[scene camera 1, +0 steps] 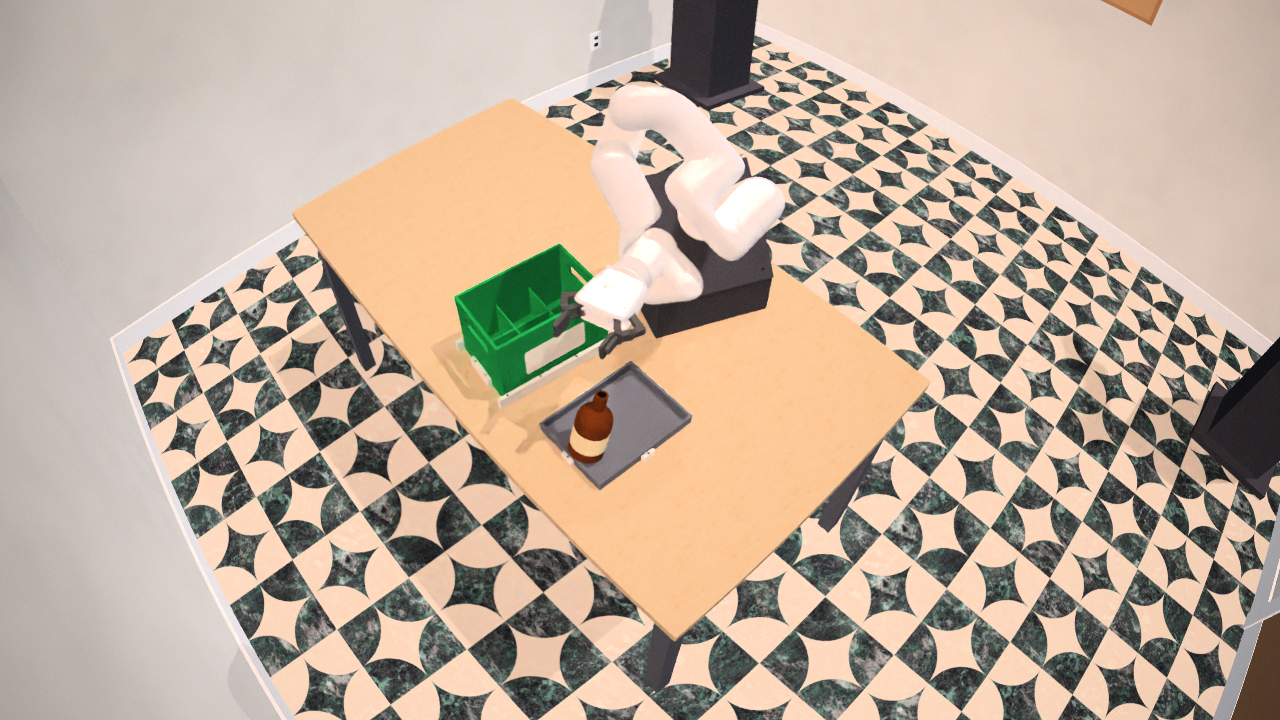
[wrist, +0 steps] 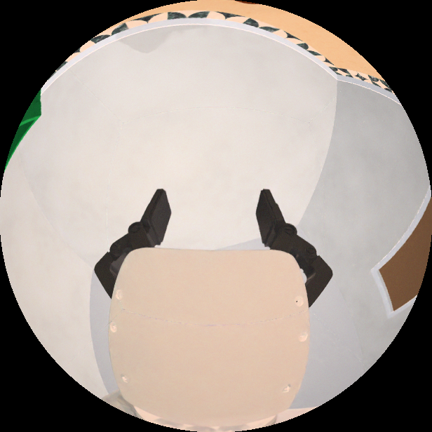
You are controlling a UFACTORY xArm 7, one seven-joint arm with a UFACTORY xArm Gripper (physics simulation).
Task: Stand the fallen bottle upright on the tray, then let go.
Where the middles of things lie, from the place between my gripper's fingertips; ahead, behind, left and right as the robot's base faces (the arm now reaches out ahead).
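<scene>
Here is the brown bottle (scene camera 1: 593, 423), and my gripper is 250 mm above it. My gripper is also 10 mm to the right of the bottle and 10 mm past it.
</scene>
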